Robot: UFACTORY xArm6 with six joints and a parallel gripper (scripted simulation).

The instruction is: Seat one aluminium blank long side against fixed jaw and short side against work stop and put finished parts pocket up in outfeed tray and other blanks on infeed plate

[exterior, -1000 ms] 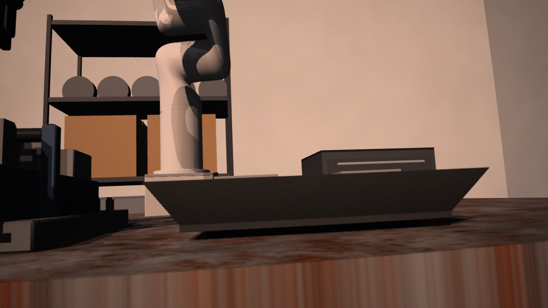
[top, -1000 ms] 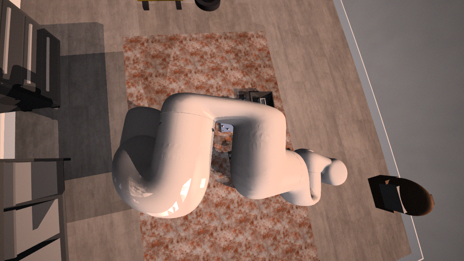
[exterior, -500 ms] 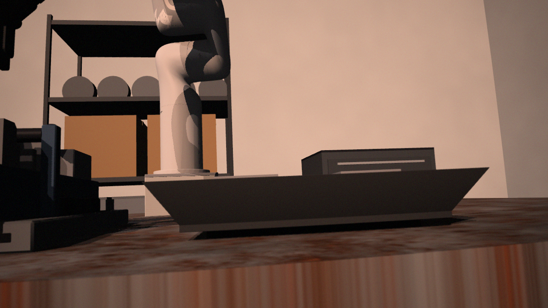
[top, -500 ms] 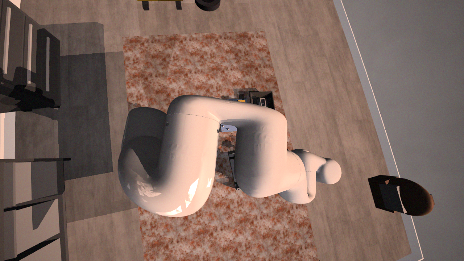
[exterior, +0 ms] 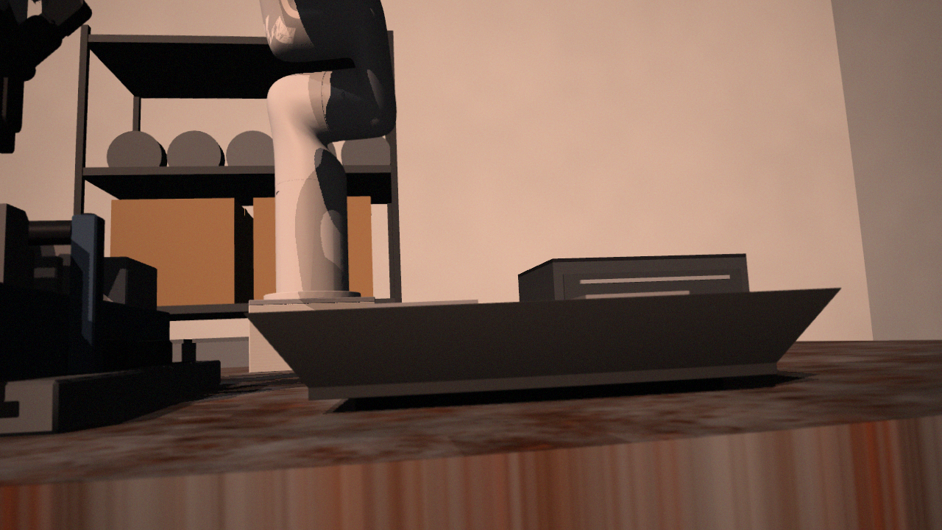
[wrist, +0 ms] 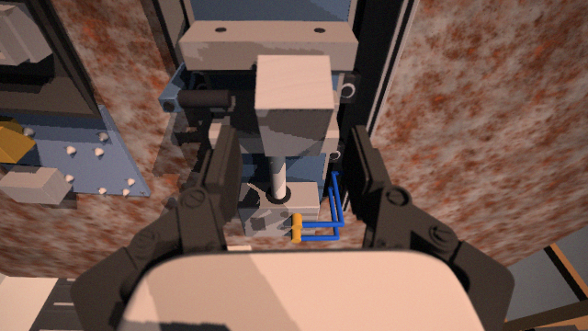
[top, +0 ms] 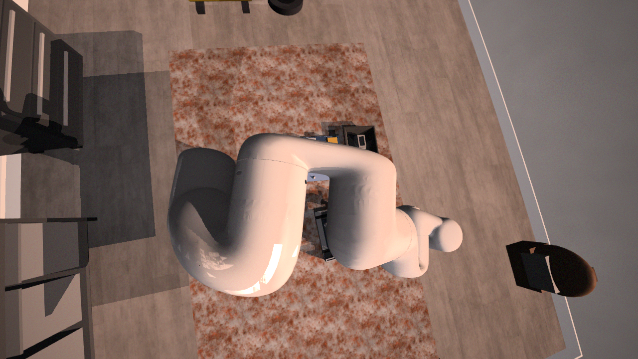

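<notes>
The vise piston rod is 9 cm behind my hand, 7 cm below it and 1 cm to the left of it. Round my hand: vise body 11 cm below, 7 cm behind, 1 cm to the left; then brass blank 35 cm to the left, 13 cm below, 9 cm behind.
</notes>
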